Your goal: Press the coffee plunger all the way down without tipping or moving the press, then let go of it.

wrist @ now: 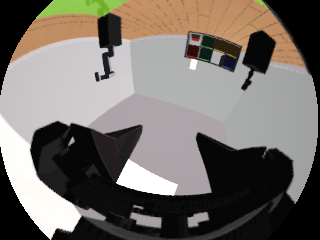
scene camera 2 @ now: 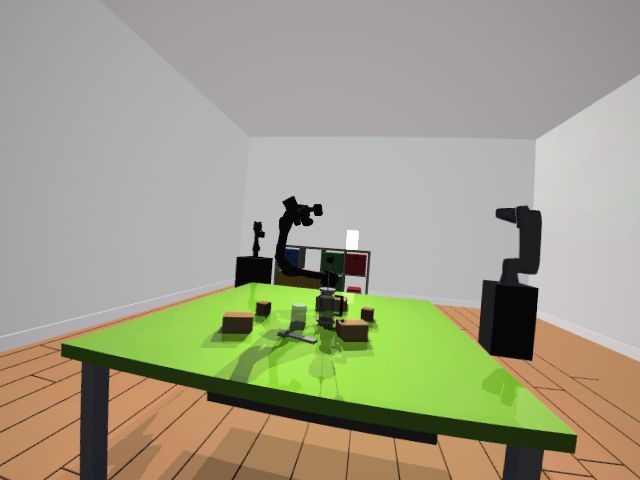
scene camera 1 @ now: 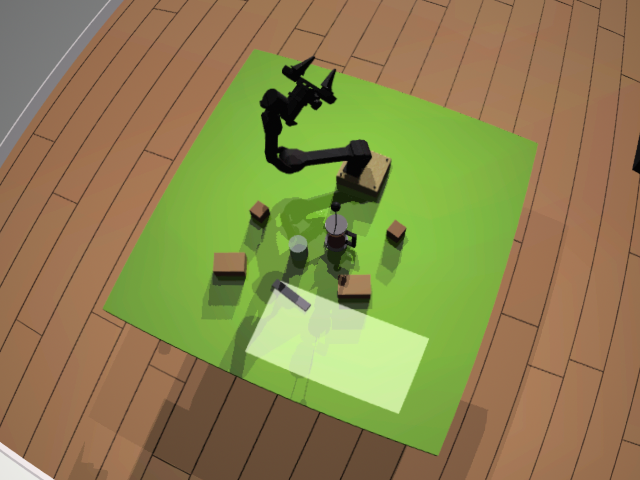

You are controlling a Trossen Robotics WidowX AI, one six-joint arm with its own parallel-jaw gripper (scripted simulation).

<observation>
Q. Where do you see a block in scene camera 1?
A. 225, 264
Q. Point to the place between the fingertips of my gripper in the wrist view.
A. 170, 132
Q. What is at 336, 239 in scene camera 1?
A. A coffee press.
</observation>
